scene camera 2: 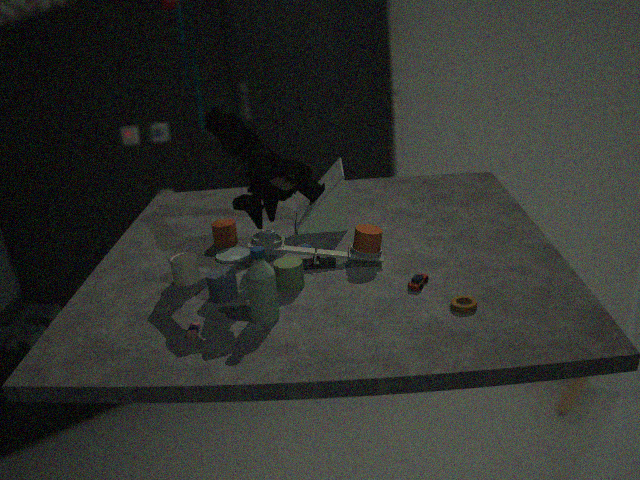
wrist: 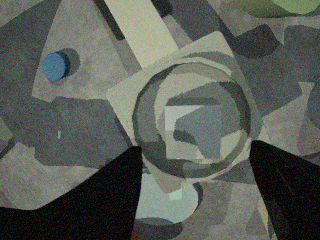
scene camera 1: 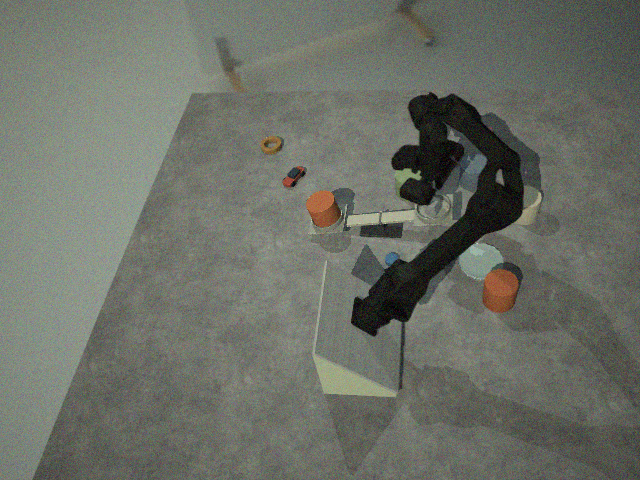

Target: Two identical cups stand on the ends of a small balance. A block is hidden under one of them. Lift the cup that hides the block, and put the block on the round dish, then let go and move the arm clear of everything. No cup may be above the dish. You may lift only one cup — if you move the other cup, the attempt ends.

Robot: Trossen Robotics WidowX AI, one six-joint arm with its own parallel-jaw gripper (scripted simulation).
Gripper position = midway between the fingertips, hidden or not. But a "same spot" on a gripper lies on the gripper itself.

gripper: scene camera 2 266,225; wrist; scene camera 1
same spot on gripper: (scene camera 1: pixel 439 182) = (wrist: pixel 269 184)
same spot on small balance: (wrist: pixel 207 68) = (scene camera 2: pixel 275 247)
